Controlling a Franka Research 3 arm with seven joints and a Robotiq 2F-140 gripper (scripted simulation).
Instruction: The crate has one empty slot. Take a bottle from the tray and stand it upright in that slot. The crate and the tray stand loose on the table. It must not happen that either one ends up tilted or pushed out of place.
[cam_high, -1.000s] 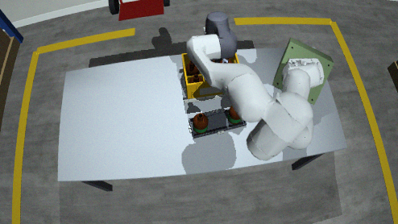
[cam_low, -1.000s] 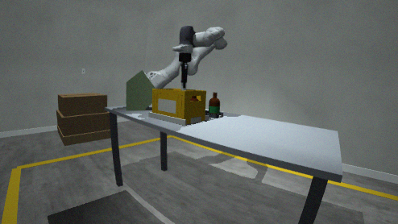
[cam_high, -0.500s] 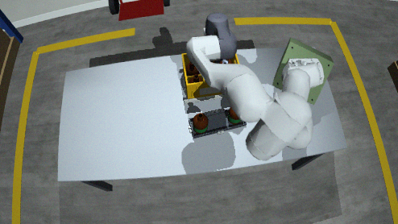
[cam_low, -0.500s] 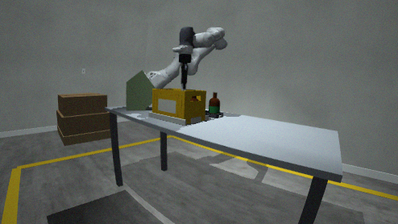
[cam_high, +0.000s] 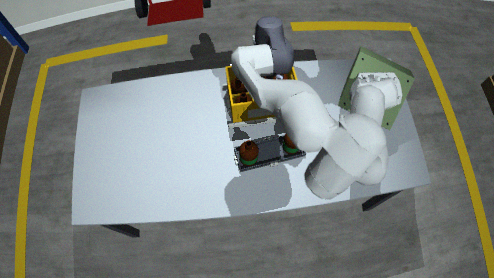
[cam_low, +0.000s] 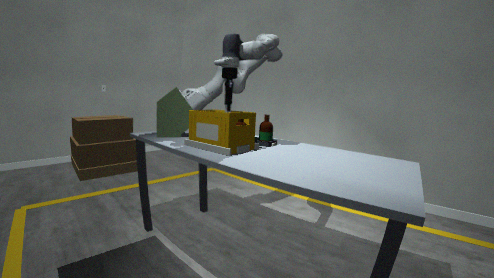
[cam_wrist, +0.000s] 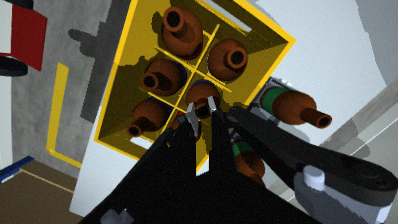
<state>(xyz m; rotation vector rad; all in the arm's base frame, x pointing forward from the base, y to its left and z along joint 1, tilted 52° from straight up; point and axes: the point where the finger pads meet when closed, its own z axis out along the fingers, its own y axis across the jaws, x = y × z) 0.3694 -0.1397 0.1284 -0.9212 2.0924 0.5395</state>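
My gripper is now 9 cm above the yellow crate, 4 cm to the left of it and 1 cm short of it. Also, from my hand: dark tray 19 cm to the left, 16 cm below, 3 cm behind.
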